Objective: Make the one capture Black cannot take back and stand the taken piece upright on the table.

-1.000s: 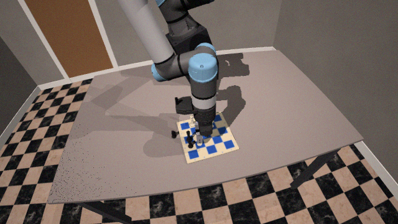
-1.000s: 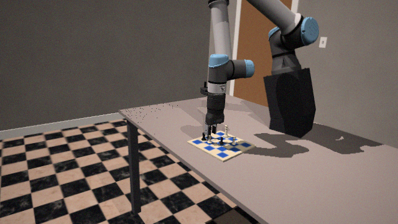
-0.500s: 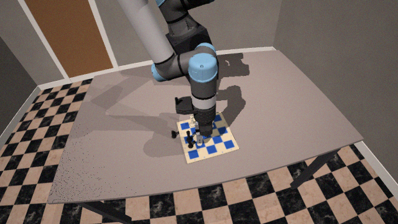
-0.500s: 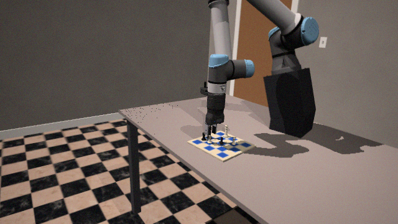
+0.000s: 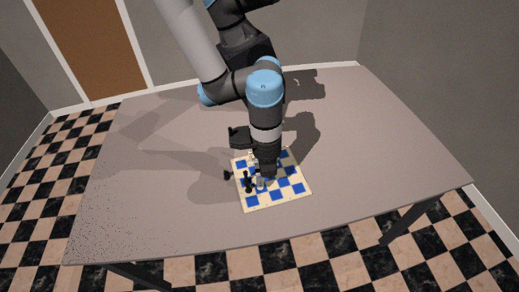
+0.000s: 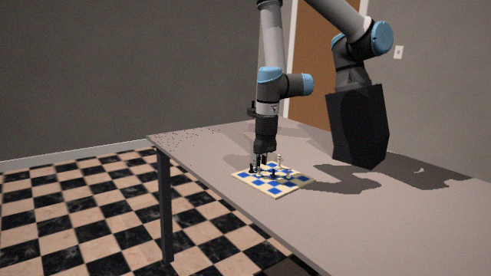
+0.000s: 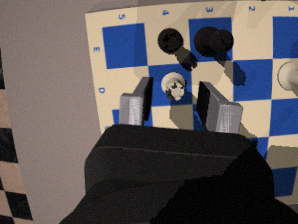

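Now: the tall black piece 4 cm to the right of my hand, 3 cm below it and 2 cm behind it. Round my hand: blue-and-cream chessboard: 6 cm below, 4 cm behind, 3 cm to the left; black pawn: 4 cm below, 4 cm behind, 3 cm to the left; tall white piece: 11 cm behind, 3 cm to the right, 3 cm below.
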